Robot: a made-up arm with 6 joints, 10 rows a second.
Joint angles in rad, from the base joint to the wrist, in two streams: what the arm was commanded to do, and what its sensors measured. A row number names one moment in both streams.
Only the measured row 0 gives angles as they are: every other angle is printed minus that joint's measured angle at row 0.
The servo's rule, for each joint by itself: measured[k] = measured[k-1] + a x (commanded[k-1-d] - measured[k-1]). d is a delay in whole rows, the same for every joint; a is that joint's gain. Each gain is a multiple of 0.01, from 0.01 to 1. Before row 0 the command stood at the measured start. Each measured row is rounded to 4 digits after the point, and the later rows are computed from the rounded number. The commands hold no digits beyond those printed.
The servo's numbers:
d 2
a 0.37 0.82 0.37 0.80 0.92 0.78
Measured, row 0:
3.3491 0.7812 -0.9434 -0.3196 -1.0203 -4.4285
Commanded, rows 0 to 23:
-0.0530 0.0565 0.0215 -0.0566 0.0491 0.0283
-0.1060 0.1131 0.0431 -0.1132 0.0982 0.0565
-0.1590 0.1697 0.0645 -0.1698 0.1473 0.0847
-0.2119 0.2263 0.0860 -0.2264 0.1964 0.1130
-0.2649 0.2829 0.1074 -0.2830 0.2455 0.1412
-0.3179 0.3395 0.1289 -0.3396 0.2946 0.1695
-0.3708 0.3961 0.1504 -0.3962 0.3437 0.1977
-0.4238 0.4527 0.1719 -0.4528 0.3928 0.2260
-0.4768 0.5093 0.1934 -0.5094 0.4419 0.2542
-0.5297 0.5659 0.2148 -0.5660 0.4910 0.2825
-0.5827 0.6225 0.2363 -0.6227 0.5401 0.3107
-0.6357 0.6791 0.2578 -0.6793 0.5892 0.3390
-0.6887 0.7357 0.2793 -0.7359 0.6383 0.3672
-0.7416 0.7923 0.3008 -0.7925 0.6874 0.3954
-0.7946 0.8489 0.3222 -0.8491 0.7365 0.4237
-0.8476 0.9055 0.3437 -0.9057 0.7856 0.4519
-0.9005 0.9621 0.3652 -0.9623 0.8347 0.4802
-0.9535 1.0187 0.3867 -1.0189 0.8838 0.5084
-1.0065 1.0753 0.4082 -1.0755 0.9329 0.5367
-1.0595 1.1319 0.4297 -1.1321 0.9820 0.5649
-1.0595 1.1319 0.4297 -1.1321 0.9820 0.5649
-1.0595 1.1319 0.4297 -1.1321 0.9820 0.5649
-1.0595 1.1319 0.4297 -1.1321 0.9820 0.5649
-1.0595 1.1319 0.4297 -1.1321 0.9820 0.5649
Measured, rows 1 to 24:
0.0000 0.0000 0.0000 0.0000 0.0000 0.0000
0.0000 0.0000 0.0000 0.0000 0.0000 0.0000
-0.0196 0.0463 0.0080 -0.0453 0.0452 0.0221
-0.0516 0.1011 0.0210 -0.0996 0.0940 0.0489
-0.0913 0.1574 0.0371 -0.1558 0.1430 0.0768
-0.1359 0.2139 0.0552 -0.2123 0.1921 0.1050
-0.1836 0.2705 0.0745 -0.2689 0.2412 0.1332
-0.2333 0.3271 0.0946 -0.3255 0.2903 0.1615
-0.2842 0.3837 0.1152 -0.3821 0.3394 0.1897
-0.3359 0.4403 0.1362 -0.4387 0.3885 0.2180
-0.3880 0.4969 0.1574 -0.4953 0.4376 0.2462
-0.4404 0.5535 0.1786 -0.5519 0.4867 0.2745
-0.4931 0.6101 0.1999 -0.6085 0.5358 0.3027
-0.5459 0.6667 0.2213 -0.6651 0.5849 0.3310
-0.5987 0.7233 0.2428 -0.7217 0.6340 0.3592
-0.6516 0.7799 0.2643 -0.7783 0.6831 0.3874
-0.7045 0.8365 0.2857 -0.8349 0.7322 0.4157
-0.7574 0.8931 0.3072 -0.8915 0.7813 0.4439
-0.8103 0.9497 0.3287 -0.9481 0.8304 0.4722
-0.8633 1.0063 0.3502 -1.0047 0.8795 0.5004
-0.9163 1.0629 0.3717 -1.0613 0.9286 0.5287
-0.9693 1.1195 0.3932 -1.1179 0.9777 0.5569
-1.0027 1.1297 0.4067 -1.1293 0.9817 0.5631
-1.0237 1.1315 0.4152 -1.1315 0.9820 0.5645

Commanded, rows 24 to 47:
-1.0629 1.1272 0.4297 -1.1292 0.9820 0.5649
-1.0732 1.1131 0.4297 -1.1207 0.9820 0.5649
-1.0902 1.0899 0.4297 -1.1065 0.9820 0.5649
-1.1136 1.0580 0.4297 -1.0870 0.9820 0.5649
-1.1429 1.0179 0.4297 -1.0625 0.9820 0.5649
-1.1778 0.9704 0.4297 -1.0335 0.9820 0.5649
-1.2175 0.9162 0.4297 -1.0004 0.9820 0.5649
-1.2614 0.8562 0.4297 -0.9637 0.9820 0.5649
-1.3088 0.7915 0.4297 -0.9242 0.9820 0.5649
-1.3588 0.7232 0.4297 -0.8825 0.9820 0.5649
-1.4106 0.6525 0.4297 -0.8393 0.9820 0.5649
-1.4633 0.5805 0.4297 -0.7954 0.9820 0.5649
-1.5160 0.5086 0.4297 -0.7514 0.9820 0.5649
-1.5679 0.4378 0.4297 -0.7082 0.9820 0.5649
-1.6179 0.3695 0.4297 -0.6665 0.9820 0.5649
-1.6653 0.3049 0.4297 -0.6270 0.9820 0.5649
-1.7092 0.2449 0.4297 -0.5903 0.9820 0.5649
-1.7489 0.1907 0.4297 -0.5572 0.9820 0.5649
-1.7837 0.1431 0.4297 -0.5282 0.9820 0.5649
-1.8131 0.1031 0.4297 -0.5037 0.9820 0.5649
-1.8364 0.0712 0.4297 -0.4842 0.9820 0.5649
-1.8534 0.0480 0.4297 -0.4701 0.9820 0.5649
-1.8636 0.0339 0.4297 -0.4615 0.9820 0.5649
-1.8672 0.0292 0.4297 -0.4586 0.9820 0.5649
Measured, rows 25 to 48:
-1.0369 1.1318 0.4206 -1.1320 0.9820 0.5648
-1.0453 1.1319 0.4240 -1.1321 0.9820 0.5649
-1.0518 1.1280 0.4261 -1.1298 0.9820 0.5649
-1.0597 1.1158 0.4274 -1.1225 0.9820 0.5649
-1.0710 1.0946 0.4283 -1.1097 0.9820 0.5649
-1.0868 1.0646 0.4288 -1.0915 0.9820 0.5649
-1.1076 1.0263 0.4291 -1.0683 0.9820 0.5649
-1.1336 0.9805 0.4293 -1.0405 0.9820 0.5649
-1.1646 0.9278 0.4294 -1.0084 0.9820 0.5649
-1.2004 0.8691 0.4295 -0.9726 0.9820 0.5649
-1.2405 0.8055 0.4296 -0.9339 0.9820 0.5649
-1.2843 0.7380 0.4296 -0.8928 0.9820 0.5649
-1.3310 0.6679 0.4296 -0.8500 0.9820 0.5649
-1.3800 0.5962 0.4296 -0.8063 0.9820 0.5649
-1.4303 0.5244 0.4296 -0.7624 0.9820 0.5649
-1.4812 0.4534 0.4296 -0.7190 0.9820 0.5649
-1.5318 0.3846 0.4296 -0.6770 0.9820 0.5649
-1.5812 0.3192 0.4296 -0.6370 0.9820 0.5649
-1.6286 0.2583 0.4296 -0.5996 0.9820 0.5649
-1.6731 0.2029 0.4296 -0.5657 0.9820 0.5649
-1.7140 0.1539 0.4296 -0.5357 0.9820 0.5649
-1.7507 0.1122 0.4296 -0.5101 0.9820 0.5649
-1.7824 0.0786 0.4296 -0.4894 0.9820 0.5649
-1.8087 0.0535 0.4296 -0.4740 0.9820 0.5649

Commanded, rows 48 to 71:
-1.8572 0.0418 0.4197 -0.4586 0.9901 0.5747
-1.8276 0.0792 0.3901 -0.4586 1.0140 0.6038
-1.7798 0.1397 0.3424 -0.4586 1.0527 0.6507
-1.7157 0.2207 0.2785 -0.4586 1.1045 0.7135
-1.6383 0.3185 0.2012 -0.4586 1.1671 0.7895
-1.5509 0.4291 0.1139 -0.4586 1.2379 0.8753
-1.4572 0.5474 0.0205 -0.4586 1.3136 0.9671
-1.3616 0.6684 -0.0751 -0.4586 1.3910 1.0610
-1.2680 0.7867 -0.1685 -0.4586 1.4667 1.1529
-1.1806 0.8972 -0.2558 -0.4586 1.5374 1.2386
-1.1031 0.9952 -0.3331 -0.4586 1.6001 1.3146
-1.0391 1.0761 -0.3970 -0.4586 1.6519 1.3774
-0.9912 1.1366 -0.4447 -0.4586 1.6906 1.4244
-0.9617 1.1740 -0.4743 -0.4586 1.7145 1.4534
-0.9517 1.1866 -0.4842 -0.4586 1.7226 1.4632
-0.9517 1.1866 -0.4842 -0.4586 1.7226 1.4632
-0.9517 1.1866 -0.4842 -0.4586 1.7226 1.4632
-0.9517 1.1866 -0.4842 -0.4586 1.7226 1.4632
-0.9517 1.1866 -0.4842 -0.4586 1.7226 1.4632
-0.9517 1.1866 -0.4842 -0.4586 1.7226 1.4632
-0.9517 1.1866 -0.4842 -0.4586 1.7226 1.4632
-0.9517 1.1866 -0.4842 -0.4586 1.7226 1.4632
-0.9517 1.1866 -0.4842 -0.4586 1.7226 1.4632
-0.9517 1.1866 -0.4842 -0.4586 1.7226 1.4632
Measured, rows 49 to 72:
-1.8290 0.0374 0.4296 -0.4640 0.9820 0.5649
-1.8431 0.0307 0.4296 -0.4597 0.9820 0.5649
-1.8483 0.0398 0.4259 -0.4588 0.9895 0.5725
-1.8406 0.0721 0.4127 -0.4586 1.0120 0.5969
-1.8181 0.1275 0.3867 -0.4586 1.0494 0.6389
-1.7802 0.2039 0.3467 -0.4586 1.1001 0.6971
-1.7277 0.2979 0.2929 -0.4586 1.1617 0.7692
-1.6623 0.4055 0.2267 -0.4586 1.2318 0.8520
-1.5864 0.5219 0.1504 -0.4586 1.3071 0.9418
-1.5032 0.6420 0.0670 -0.4586 1.3843 1.0348
-1.4162 0.7607 -0.0201 -0.4586 1.4601 1.1269
-1.3290 0.8726 -0.1073 -0.4586 1.5312 1.2140
-1.2454 0.9731 -0.1908 -0.4586 1.5946 1.2925
-1.1691 1.0576 -0.2671 -0.4586 1.6473 1.3587
-1.1033 1.1224 -0.3328 -0.4586 1.6871 1.4099
-1.0509 1.1647 -0.3852 -0.4586 1.7123 1.4438
-1.0142 1.1827 -0.4218 -0.4586 1.7218 1.4589
-0.9911 1.1859 -0.4449 -0.4586 1.7225 1.4623
-0.9765 1.1865 -0.4594 -0.4586 1.7226 1.4630
-0.9673 1.1866 -0.4686 -0.4586 1.7226 1.4632
-0.9615 1.1866 -0.4744 -0.4586 1.7226 1.4632
-0.9579 1.1866 -0.4780 -0.4586 1.7226 1.4632
-0.9556 1.1866 -0.4803 -0.4586 1.7226 1.4632
-0.9542 1.1866 -0.4817 -0.4586 1.7226 1.4632

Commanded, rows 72 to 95:
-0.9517 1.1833 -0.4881 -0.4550 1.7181 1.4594
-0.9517 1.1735 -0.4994 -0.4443 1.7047 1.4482
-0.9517 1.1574 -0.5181 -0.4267 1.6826 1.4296
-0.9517 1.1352 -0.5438 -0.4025 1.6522 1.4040
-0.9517 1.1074 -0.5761 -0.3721 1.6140 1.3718
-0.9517 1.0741 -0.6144 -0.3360 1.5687 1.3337
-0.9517 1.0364 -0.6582 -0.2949 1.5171 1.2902
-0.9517 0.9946 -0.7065 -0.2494 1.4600 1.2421
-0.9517 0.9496 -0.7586 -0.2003 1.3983 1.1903
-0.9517 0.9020 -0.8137 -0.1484 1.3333 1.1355
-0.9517 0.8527 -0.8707 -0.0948 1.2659 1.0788
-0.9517 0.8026 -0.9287 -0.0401 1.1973 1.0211
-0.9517 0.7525 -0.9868 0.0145 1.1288 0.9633
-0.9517 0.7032 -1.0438 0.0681 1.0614 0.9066
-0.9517 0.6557 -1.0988 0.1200 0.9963 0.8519
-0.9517 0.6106 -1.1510 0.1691 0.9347 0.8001
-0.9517 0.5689 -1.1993 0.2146 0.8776 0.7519
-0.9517 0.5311 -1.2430 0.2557 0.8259 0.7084
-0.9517 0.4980 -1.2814 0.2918 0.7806 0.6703
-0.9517 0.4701 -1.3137 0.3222 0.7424 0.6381
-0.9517 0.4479 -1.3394 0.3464 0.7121 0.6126
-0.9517 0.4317 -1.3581 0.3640 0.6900 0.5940
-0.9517 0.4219 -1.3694 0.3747 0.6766 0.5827
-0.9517 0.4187 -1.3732 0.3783 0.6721 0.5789
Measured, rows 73 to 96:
-0.9533 1.1866 -0.4826 -0.4586 1.7226 1.4632
-0.9527 1.1866 -0.4832 -0.4586 1.7226 1.4632
-0.9523 1.1839 -0.4850 -0.4557 1.7185 1.4602
-0.9521 1.1754 -0.4903 -0.4466 1.7058 1.4508
-0.9520 1.1606 -0.5006 -0.4307 1.6845 1.4343
-0.9519 1.1398 -0.5166 -0.4081 1.6548 1.4107
-0.9518 1.1132 -0.5386 -0.3793 1.6173 1.3804
-0.9518 1.0811 -0.5666 -0.3447 1.5726 1.3440
-0.9518 1.0444 -0.6005 -0.3049 1.5215 1.3020
-0.9518 1.0036 -0.6397 -0.2605 1.4649 1.2553
-0.9518 0.9593 -0.6837 -0.2123 1.4036 1.2046
-0.9518 0.9123 -0.7318 -0.1612 1.3389 1.1507
-0.9518 0.8634 -0.7832 -0.1081 1.2717 1.0946
-0.9518 0.8135 -0.8370 -0.0537 1.2033 1.0373
-0.9518 0.7635 -0.8924 0.0009 1.1348 0.9796
-0.9518 0.7141 -0.9484 0.0547 1.0673 0.9227
-0.9518 0.6662 -1.0040 0.1069 1.0020 0.8675
-0.9518 0.6206 -1.0584 0.1567 0.9401 0.8149
-0.9518 0.5782 -1.1105 0.2030 0.8826 0.7658
-0.9518 0.5396 -1.1595 0.2452 0.8304 0.7210
-0.9518 0.5055 -1.2046 0.2825 0.7846 0.6815
-0.9518 0.4765 -1.2450 0.3143 0.7458 0.6476
-0.9518 0.4530 -1.2799 0.3400 0.7148 0.6203
-0.9518 0.4355 -1.3088 0.3592 0.6920 0.5998

